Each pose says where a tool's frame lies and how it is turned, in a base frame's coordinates. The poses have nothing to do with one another.
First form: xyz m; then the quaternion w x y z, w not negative.
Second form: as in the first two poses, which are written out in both.
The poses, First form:
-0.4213 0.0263 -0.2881 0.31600 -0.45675 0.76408 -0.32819
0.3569 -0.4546 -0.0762 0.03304 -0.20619 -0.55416 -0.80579
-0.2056 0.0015 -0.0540 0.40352 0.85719 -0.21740 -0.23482
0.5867 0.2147 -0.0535 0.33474 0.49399 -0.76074 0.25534
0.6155 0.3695 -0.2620 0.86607 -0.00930 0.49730 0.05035
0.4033 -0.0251 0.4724 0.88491 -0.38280 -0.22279 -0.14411
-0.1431 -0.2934 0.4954 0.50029 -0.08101 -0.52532 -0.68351
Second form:
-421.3 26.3 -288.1 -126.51 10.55 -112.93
356.9 -454.6 -76.2 71.12 -21.65 169.13
-205.6 1.5 -54.0 125.39 13.13 -35.26
586.7 214.7 -53.5 -174.89 -49.60 -116.37
615.5 369.5 -262.0 3.85 59.58 8.86
403.3 -25.1 472.4 -45.26 -30.31 -5.62
-143.1 -293.4 495.4 55.68 -39.52 -129.08

